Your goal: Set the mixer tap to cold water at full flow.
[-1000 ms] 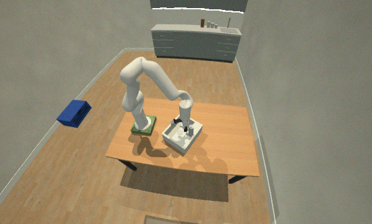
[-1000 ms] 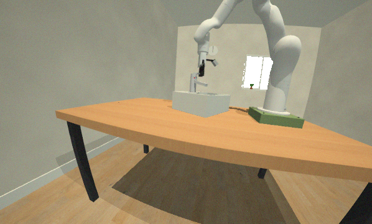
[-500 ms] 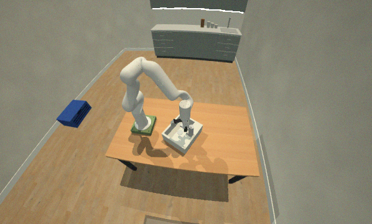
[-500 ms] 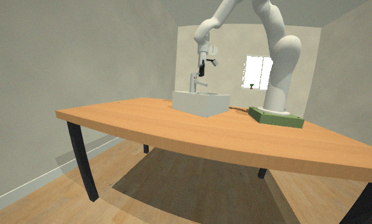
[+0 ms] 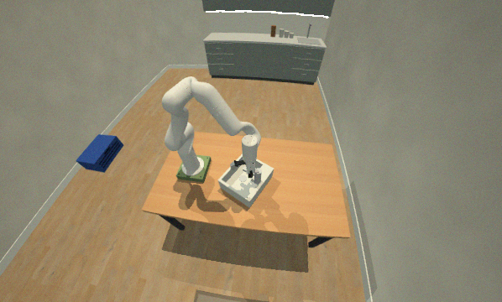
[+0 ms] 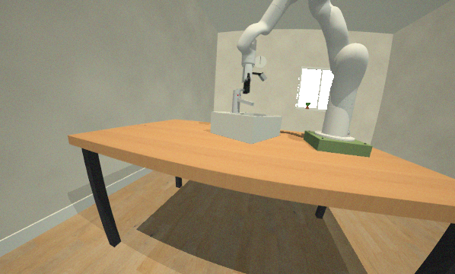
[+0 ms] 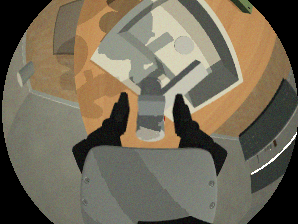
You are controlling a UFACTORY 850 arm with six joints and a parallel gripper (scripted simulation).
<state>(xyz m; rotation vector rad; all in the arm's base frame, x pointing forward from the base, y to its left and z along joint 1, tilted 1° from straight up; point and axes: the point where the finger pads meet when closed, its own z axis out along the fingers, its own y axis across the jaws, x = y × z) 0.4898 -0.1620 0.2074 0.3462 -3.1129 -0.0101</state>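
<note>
The grey lever lies 20 mm ahead of my hand. The rest, counted from my hand: white basin (40 mm behind, 80 mm to the left, 230 mm below).
</note>
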